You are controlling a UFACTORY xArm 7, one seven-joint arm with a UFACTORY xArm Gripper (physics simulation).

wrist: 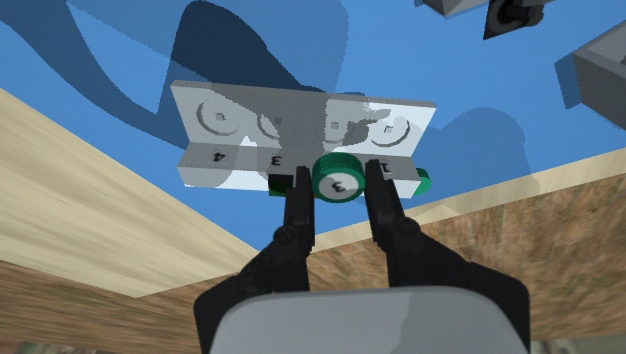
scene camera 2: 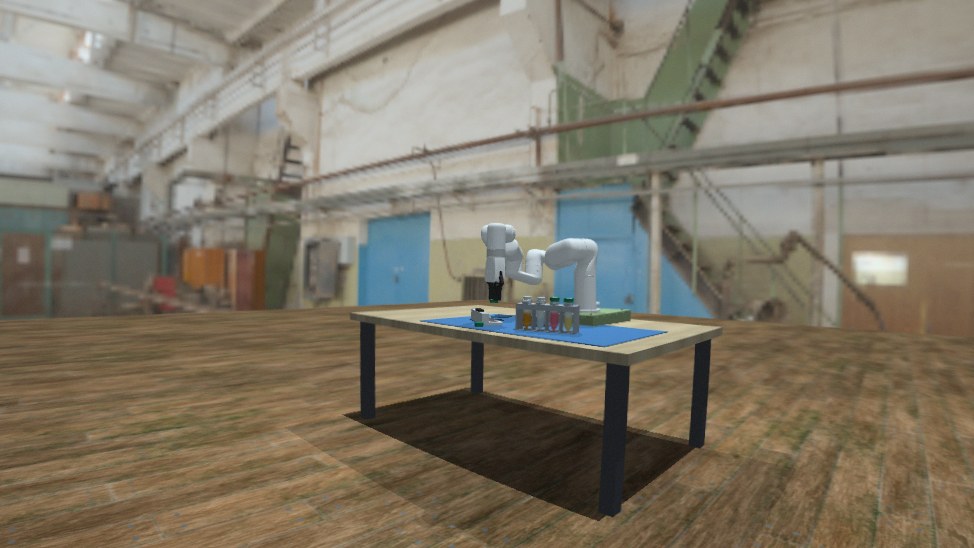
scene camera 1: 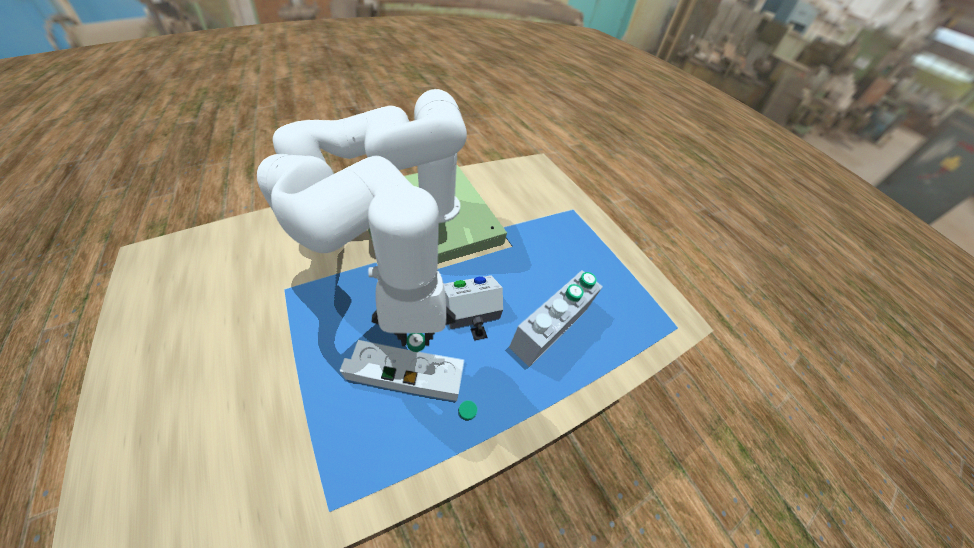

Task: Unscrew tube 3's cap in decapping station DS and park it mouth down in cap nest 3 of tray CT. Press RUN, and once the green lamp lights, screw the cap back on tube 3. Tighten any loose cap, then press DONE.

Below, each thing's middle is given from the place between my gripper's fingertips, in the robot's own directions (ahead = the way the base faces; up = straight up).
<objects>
I see the cap 3 [wrist: 338, 177] right at my hand. Also, from my hand: grey lamp box [scene camera 1: 474, 301] 50 mm behind, 150 mm to the left, 50 mm below.
</objects>
